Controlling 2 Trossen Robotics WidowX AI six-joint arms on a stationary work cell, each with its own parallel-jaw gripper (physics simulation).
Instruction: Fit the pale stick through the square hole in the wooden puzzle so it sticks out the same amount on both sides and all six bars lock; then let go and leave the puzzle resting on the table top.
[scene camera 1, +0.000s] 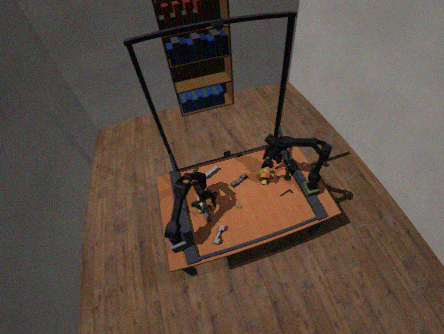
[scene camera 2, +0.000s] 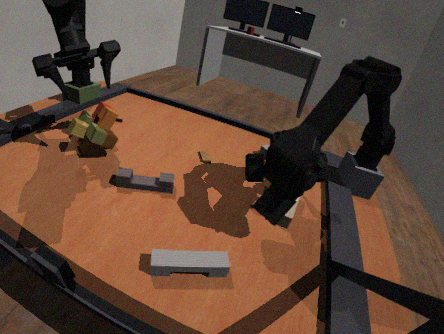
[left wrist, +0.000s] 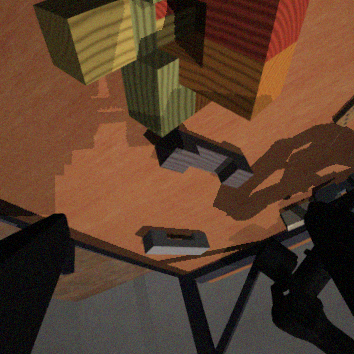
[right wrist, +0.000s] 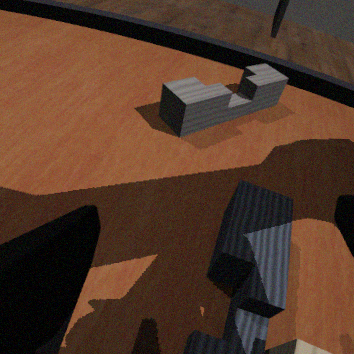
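Seen in the pictures: left gripper, between the fingertips: (scene camera 1: 262, 163) (scene camera 2: 89, 93) (left wrist: 189, 219); right gripper, between the fingertips: (scene camera 1: 210, 210) (right wrist: 217, 212); left arm's base, origin of its link: (scene camera 1: 311, 185) (scene camera 2: 81, 83); right arm's base, origin of its link: (scene camera 1: 176, 239) (scene camera 2: 365, 163).
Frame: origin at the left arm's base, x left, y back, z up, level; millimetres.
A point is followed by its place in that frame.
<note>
The puzzle, a cluster of yellow, green, orange and red bars (scene camera 1: 266, 175) (scene camera 2: 96, 132) @(x -232, y -342, z 15 mm) (left wrist: 160, 90) @(x -215, y -312, z 19 mm), rests on the orange table top. One end of a pale yellow stick (scene camera 2: 78, 127) @(x -240, y -286, z 11 mm) (left wrist: 100, 42) @(x -226, y -275, z 18 mm) projects from it; its other end is hidden, so I cannot tell whether both ends match or all bars lock. My left gripper (scene camera 1: 277, 171) (scene camera 2: 86, 89) @(x -220, y -311, z 97 mm) (left wrist: 189, 219) @(x -220, y -311, z 97 mm) is open and empty, raised near the puzzle, apart from it. My right gripper (scene camera 1: 202, 198) (scene camera 2: 263, 187) (right wrist: 217, 212) @(x -13, y -737, z -11 mm) is open and empty, far from the puzzle, above a dark blue notched bar (right wrist: 265, 250) @(x -2, y -766, z -40 mm).
A cream block (scene camera 2: 291, 212) @(x -144, y -805, z -40 mm) (left wrist: 294, 215) @(x -138, y -781, z -54 mm) lies beneath the right gripper. Grey notched bars (scene camera 1: 239, 180) (scene camera 2: 190, 261) (right wrist: 215, 102) lie apart on the table. A small tan piece (scene camera 1: 239, 206) @(x -20, y -535, z -64 mm) (scene camera 2: 204, 157) @(x -41, y -544, z -63 mm) and a thin black bent rod (scene camera 1: 286, 192) @(x -36, y -173, z -67 mm) also lie there. Dark rails edge the table.
</note>
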